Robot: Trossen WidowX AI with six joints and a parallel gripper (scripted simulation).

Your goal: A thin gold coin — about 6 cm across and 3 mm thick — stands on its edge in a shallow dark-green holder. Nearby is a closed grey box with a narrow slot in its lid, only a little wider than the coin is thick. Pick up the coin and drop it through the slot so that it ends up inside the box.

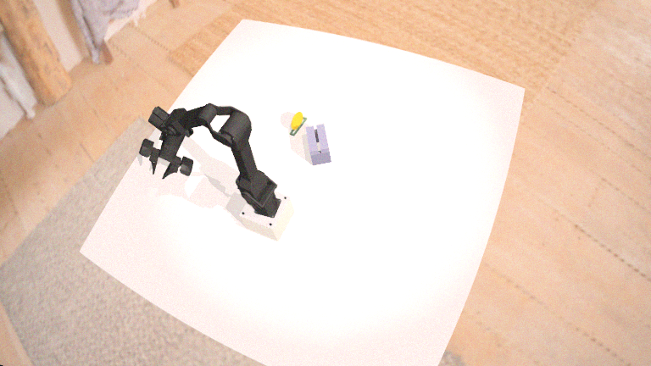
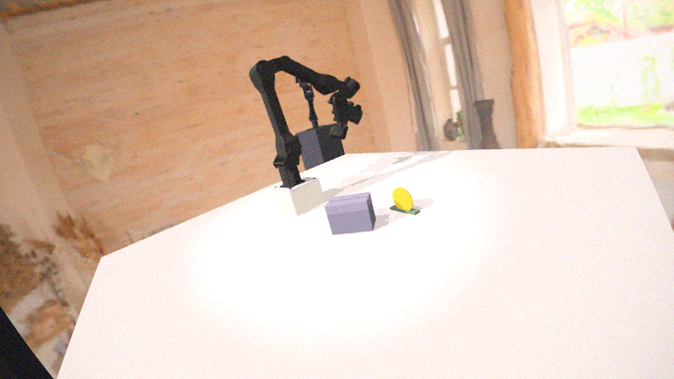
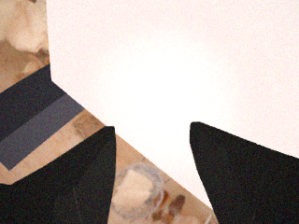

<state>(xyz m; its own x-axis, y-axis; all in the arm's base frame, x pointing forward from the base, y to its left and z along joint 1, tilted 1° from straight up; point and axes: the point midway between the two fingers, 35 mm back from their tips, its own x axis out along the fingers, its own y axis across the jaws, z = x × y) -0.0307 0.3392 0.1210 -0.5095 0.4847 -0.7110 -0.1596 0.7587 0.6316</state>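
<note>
My gripper tip is 41 cm short of the coin, 30 cm to the left of it and 14 cm above it.
</note>
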